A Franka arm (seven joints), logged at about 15 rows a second.
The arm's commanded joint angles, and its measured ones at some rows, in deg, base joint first. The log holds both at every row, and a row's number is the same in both.
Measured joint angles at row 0: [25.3 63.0 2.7 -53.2 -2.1 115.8 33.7]
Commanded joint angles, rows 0 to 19: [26.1 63.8 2.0 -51.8 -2.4 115.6 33.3]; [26.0 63.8 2.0 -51.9 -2.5 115.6 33.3]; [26.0 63.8 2.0 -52.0 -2.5 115.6 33.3]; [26.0 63.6 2.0 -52.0 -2.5 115.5 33.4]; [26.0 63.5 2.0 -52.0 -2.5 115.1 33.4]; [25.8 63.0 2.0 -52.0 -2.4 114.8 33.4]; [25.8 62.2 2.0 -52.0 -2.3 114.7 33.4]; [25.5 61.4 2.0 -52.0 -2.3 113.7 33.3]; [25.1 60.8 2.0 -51.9 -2.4 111.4 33.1]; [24.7 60.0 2.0 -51.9 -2.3 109.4 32.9]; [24.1 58.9 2.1 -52.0 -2.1 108.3 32.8]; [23.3 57.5 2.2 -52.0 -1.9 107.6 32.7]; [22.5 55.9 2.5 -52.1 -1.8 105.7 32.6]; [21.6 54.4 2.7 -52.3 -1.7 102.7 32.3]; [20.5 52.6 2.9 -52.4 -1.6 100.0 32.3]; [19.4 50.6 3.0 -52.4 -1.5 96.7 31.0]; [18.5 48.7 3.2 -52.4 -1.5 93.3 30.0]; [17.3 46.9 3.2 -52.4 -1.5 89.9 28.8]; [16.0 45.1 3.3 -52.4 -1.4 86.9 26.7]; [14.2 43.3 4.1 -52.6 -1.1 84.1 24.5]
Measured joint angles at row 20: [17.0 47.6 2.7 -50.8 -2.0 88.7 28.6]
